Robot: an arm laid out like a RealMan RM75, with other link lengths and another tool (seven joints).
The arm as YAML. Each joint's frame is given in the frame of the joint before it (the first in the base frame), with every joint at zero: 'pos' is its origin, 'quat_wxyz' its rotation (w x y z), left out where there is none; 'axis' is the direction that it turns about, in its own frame. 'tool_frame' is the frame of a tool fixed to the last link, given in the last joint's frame.
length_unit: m
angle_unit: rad
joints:
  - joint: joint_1
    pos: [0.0, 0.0, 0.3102]
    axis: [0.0, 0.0, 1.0]
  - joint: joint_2
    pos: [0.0, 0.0, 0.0]
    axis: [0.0, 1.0, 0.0]
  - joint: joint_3
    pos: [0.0, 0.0, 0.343]
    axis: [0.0, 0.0, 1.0]
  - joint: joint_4
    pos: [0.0, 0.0, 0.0]
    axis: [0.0, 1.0, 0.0]
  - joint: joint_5
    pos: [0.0, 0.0, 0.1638]
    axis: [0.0, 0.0, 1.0]
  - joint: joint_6
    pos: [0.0, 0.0, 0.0]
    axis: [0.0, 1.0, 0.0]
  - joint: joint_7
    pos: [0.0, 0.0, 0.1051]
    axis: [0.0, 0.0, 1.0]
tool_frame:
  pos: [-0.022, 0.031, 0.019]
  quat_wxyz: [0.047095, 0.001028, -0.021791, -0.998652]
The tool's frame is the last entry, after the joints.
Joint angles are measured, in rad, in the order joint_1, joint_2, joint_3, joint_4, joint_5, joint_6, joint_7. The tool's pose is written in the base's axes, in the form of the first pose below.
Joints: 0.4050, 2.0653, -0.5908, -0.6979, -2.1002, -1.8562, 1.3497
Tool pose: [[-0.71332, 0.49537, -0.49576, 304.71], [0.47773, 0.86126, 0.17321, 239.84], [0.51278, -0.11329, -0.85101, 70.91], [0, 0, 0, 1]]
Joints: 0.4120, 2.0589, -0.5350, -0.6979, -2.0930, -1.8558, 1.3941
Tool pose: [[-0.67049, 0.53997, -0.50880, 305.20], [0.49974, 0.83557, 0.22821, 247.02], [0.54837, -0.10125, -0.83009, 79.56], [0, 0, 0, 1]]
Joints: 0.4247, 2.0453, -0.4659, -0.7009, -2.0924, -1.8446, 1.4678
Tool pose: [[-0.61152, 0.60648, -0.50816, 307.19], [0.53444, 0.79019, 0.29994, 258.65], [0.58345, -0.08817, -0.80735, 92.48], [0, 0, 0, 1]]
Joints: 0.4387, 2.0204, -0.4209, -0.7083, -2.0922, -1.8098, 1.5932
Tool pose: [[-0.53084, 0.69866, -0.47967, 311.42], [0.59748, 0.70994, 0.37284, 274.76], [0.60102, -0.08867, -0.79430, 108.88], [0, 0, 0, 1]]
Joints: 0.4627, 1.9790, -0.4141, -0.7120, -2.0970, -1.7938, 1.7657
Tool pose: [[-0.43614, 0.77970, -0.44928, 313.08], [0.68378, 0.61171, 0.39781, 293.28], [0.58500, -0.13371, -0.79994, 129.19], [0, 0, 0, 1]]
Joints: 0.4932, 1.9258, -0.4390, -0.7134, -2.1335, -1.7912, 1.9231
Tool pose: [[-0.37353, 0.83977, -0.39403, 314.12], [0.76880, 0.51795, 0.37506, 310.74], [0.51905, -0.16284, -0.83909, 147.99], [0, 0, 0, 1]]
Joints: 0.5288, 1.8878, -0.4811, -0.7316, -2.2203, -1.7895, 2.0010
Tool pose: [[-0.38814, 0.87319, -0.29475, 313.61], [0.82327, 0.47227, 0.31495, 323.97], [0.41421, -0.12042, -0.90218, 155.48], [0, 0, 0, 1]]
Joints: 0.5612, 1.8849, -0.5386, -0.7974, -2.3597, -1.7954, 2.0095
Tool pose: [[-0.46813, 0.87253, -0.13978, 312.24], [0.84387, 0.48835, 0.22223, 329.44], [0.26216, -0.01392, -0.96492, 148.90], [0, 0, 0, 1]]
